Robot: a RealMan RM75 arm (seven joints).
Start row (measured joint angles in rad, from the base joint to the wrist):
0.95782, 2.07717, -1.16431, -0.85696, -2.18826, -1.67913, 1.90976
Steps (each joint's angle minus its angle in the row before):
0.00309, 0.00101, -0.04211, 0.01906, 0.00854, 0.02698, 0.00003
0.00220, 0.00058, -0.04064, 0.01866, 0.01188, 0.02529, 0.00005
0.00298, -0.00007, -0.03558, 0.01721, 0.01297, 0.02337, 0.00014
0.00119, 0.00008, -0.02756, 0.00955, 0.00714, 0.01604, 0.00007
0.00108, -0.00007, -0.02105, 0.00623, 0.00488, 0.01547, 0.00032
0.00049, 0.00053, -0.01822, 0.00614, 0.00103, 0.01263, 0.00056
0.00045, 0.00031, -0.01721, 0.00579, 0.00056, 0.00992, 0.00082
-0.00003, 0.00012, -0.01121, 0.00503, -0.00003, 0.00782, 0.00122
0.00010, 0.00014, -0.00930, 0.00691, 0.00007, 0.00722, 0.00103
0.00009, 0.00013, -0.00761, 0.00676, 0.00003, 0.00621, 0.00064
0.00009, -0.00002, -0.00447, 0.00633, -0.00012, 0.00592, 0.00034
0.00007, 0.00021, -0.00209, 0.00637, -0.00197, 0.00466, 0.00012
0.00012, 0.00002, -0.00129, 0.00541, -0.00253, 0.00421, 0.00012
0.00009, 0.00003, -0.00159, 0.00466, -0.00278, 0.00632, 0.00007
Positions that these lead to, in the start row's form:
0.96091, 2.07818, -1.20642, -0.83790, -2.17972, -1.65215, 1.90979
0.96311, 2.07876, -1.24706, -0.81924, -2.16784, -1.62686, 1.90984
0.96609, 2.07869, -1.28264, -0.80203, -2.15487, -1.60349, 1.90998
0.96728, 2.07877, -1.31020, -0.79248, -2.14773, -1.58745, 1.91005
0.96836, 2.07870, -1.33125, -0.78625, -2.14285, -1.57198, 1.91037
0.96885, 2.07923, -1.34947, -0.78011, -2.14182, -1.55935, 1.91093
0.96930, 2.07954, -1.36668, -0.77432, -2.14126, -1.54943, 1.91175
0.96927, 2.07966, -1.37789, -0.76929, -2.14129, -1.54161, 1.91297
0.96937, 2.07980, -1.38719, -0.76238, -2.14122, -1.53439, 1.91400
0.96946, 2.07993, -1.39480, -0.75562, -2.14119, -1.52818, 1.91464
0.96955, 2.07991, -1.39927, -0.74929, -2.14131, -1.52226, 1.91498
0.96962, 2.08012, -1.40136, -0.74292, -2.14328, -1.51760, 1.91510
0.96974, 2.08014, -1.40265, -0.73751, -2.14581, -1.51339, 1.91522
0.96983, 2.08017, -1.40424, -0.73285, -2.14859, -1.50707, 1.91529

